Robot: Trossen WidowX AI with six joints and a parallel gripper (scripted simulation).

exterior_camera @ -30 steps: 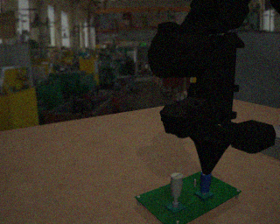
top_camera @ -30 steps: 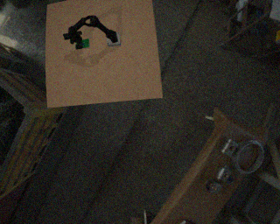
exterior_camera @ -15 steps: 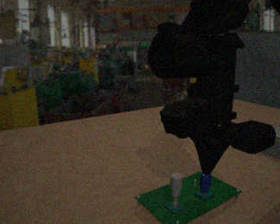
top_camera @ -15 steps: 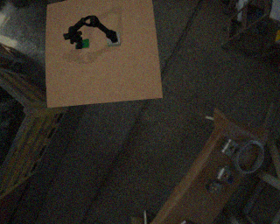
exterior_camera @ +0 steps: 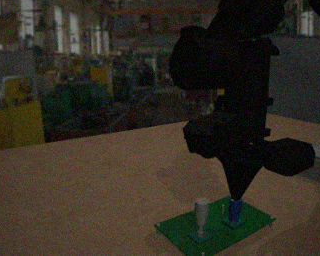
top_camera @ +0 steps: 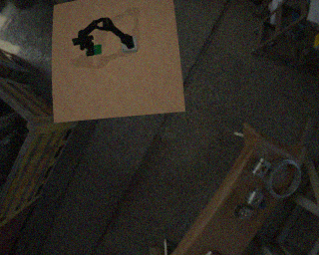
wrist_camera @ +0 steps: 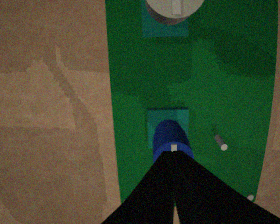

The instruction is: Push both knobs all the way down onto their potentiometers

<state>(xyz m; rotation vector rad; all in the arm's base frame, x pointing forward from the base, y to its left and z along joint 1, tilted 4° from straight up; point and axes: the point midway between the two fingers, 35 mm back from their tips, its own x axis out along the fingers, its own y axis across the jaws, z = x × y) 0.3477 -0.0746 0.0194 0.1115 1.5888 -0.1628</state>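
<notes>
Right now my gripper tip is 1 cm above the blue knob. Also, from my gripper tip: grey knob 6 cm ahead, 1 cm to the right, 1 cm above.
</notes>
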